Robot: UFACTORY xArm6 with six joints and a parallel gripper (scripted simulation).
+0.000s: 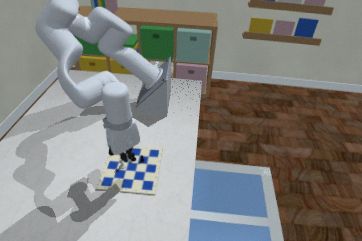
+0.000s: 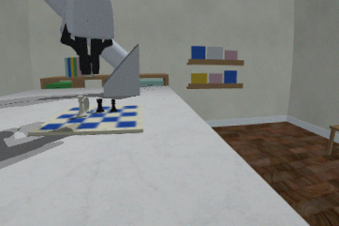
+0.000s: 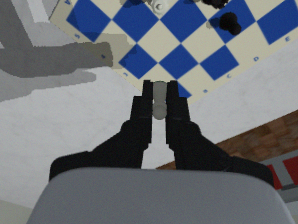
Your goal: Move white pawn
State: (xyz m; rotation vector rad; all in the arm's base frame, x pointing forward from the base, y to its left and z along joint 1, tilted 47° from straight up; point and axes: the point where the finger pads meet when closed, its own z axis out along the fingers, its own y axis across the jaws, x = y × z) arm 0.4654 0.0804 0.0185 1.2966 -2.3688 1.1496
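My hand is 4 cm past the blue-and-cream chessboard, 1 cm to the left of it and 12 cm above it. From my hand the other things lie so: white pawn: 1 cm below.
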